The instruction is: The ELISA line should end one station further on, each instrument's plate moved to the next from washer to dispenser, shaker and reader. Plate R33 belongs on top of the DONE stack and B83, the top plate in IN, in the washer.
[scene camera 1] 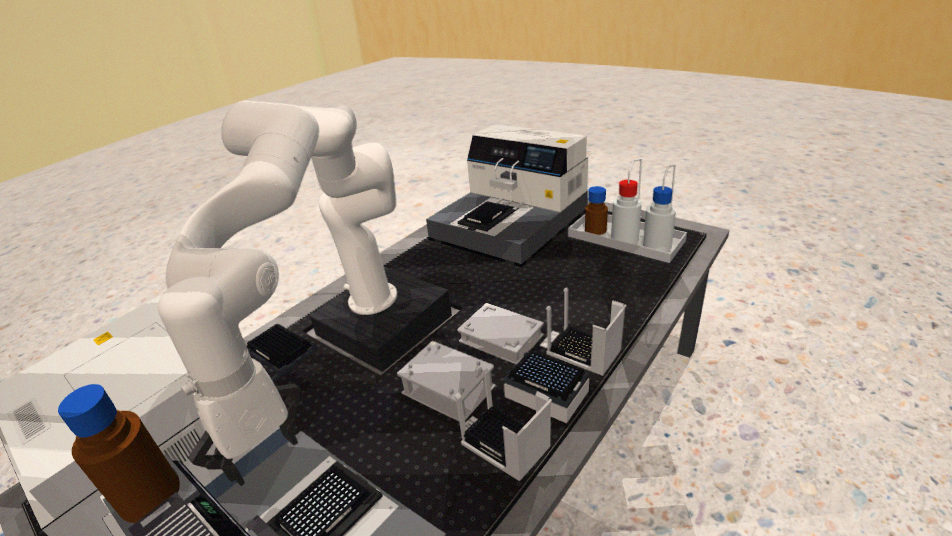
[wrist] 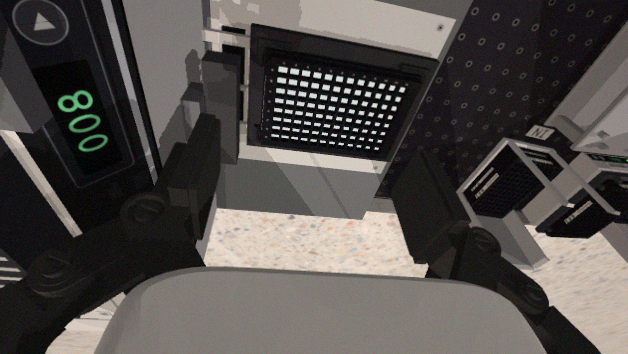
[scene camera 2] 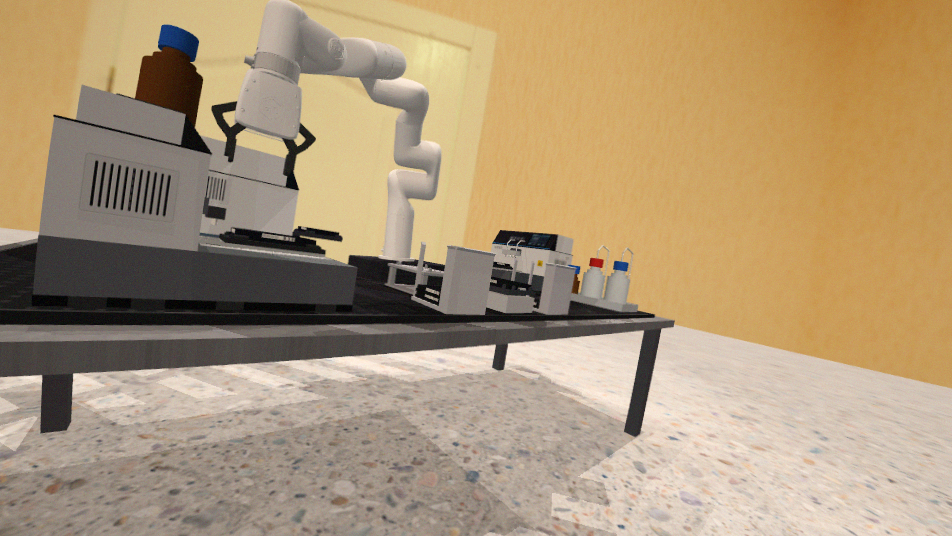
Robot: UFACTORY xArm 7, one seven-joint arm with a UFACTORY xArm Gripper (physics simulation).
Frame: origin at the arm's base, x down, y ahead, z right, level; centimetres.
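Seen in the pictures: gripper, fingertip midpoint: (scene camera 1: 265, 459) (wrist: 317, 158) (scene camera 2: 259, 168); arm's base, link origin: (scene camera 1: 373, 299) (scene camera 2: 396, 259).
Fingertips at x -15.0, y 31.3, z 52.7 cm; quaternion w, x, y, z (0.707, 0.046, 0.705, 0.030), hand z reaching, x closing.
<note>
Pixels of each thing's top centre, then the offset from my fingertips to it. "spot": a spot on its surface instead.
- black plate with white wells, top centre: (wrist: 335, 115) (scene camera 1: 320, 504) (scene camera 2: 273, 233) dx +11.1, dy +4.5, dz -2.9 cm
- plate with bluish wells, top centre: (scene camera 1: 546, 371) (wrist: 600, 215) (scene camera 2: 500, 279) dx +14.0, dy +19.7, dz -48.8 cm
- amber bottle, surface spot: (scene camera 1: 123, 459) (scene camera 2: 172, 68) spot: dx -12.8, dy -3.1, dz +14.3 cm
- reader housing, top centre: (scene camera 1: 109, 371) (scene camera 2: 201, 147) dx -6.1, dy -33.8, dz +6.3 cm
- bottle tray, surface spot: (scene camera 1: 671, 251) spot: dx +17.9, dy +27.7, dz -112.3 cm
My gripper (scene camera 1: 263, 456) (scene camera 2: 259, 166) (wrist: 317, 158) is open and empty, high above the dispenser's deck. A black plate with white wells (scene camera 1: 326, 500) (wrist: 335, 107) lies on the dispenser deck, ahead of the fingers in the wrist view. A dark plate (scene camera 1: 489, 214) lies on the far washer. A plate with bluish wells (scene camera 1: 547, 374) (wrist: 575, 212) sits on the shaker. Another dark plate (scene camera 1: 278, 344) (scene camera 2: 318, 233) lies by the reader at the back left. Black plates (scene camera 1: 494, 429) (wrist: 515, 180) stand in the IN rack; the DONE rack holds a plate (scene camera 1: 578, 344). Plate codes are unreadable.
An amber bottle (scene camera 1: 123, 459) (scene camera 2: 169, 76) tops the dispenser, close beside the gripper. The reader housing (scene camera 1: 99, 359) stands behind. Two pale raised stands (scene camera 1: 502, 327) and upright rack walls (scene camera 1: 609, 339) rise near the shaker. A bottle tray (scene camera 1: 671, 251) stands beside the washer.
</note>
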